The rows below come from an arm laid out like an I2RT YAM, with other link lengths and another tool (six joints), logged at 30 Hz.
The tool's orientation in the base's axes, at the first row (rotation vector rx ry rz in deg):
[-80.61, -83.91, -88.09]
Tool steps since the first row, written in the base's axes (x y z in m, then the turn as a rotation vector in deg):
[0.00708, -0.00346, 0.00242, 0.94, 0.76, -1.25]
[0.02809, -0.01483, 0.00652, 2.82, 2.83, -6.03]
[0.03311, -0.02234, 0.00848, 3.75, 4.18, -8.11]
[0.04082, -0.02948, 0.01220, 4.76, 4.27, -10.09]
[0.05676, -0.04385, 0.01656, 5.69, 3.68, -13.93]
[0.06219, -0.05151, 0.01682, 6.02, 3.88, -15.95]
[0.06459, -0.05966, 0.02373, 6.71, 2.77, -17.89]
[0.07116, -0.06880, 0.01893, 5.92, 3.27, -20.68]
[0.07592, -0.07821, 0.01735, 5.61, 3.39, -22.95]
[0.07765, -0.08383, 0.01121, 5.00, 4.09, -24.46]
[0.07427, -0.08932, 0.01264, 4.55, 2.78, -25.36]
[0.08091, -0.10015, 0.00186, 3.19, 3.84, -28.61]
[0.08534, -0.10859, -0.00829, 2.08, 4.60, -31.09]
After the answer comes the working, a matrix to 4 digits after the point.
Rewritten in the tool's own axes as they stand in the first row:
[-0.00050, 0.00807, -0.00162, -1.23, 0.29, 1.19]
[-0.00513, 0.03125, -0.00698, -5.69, 0.00, 4.46]
[-0.00648, 0.03818, -0.01294, -7.56, -0.13, 6.34]
[-0.00683, 0.04807, -0.01807, -9.65, 0.14, 7.04]
[-0.01057, 0.06736, -0.02775, -13.62, -0.13, 7.37]
[-0.01366, 0.07414, -0.03346, -15.55, -0.53, 7.98]
[-0.00985, 0.08042, -0.04159, -17.81, -0.27, 7.45]
[-0.01831, 0.08694, -0.04755, -20.07, -2.02, 8.15]
[-0.02336, 0.09291, -0.05480, -22.08, -3.07, 8.54]
[-0.03091, 0.09376, -0.05861, -23.15, -4.28, 9.27]
[-0.03000, 0.09235, -0.06500, -24.18, -4.69, 8.05]
[-0.04446, 0.09737, -0.07156, -26.58, -7.23, 9.19]
[-0.05716, 0.10003, -0.07661, -28.41, -9.23, 9.99]

The tool's axes in the first row as the columns of a matrix, in the base's axes (rounded; the answer above uses it unrounded):
[-0.2706, 0.9187, 0.2876]
[0.2426, -0.2240, 0.9439]
[0.9316, 0.3252, -0.1623]

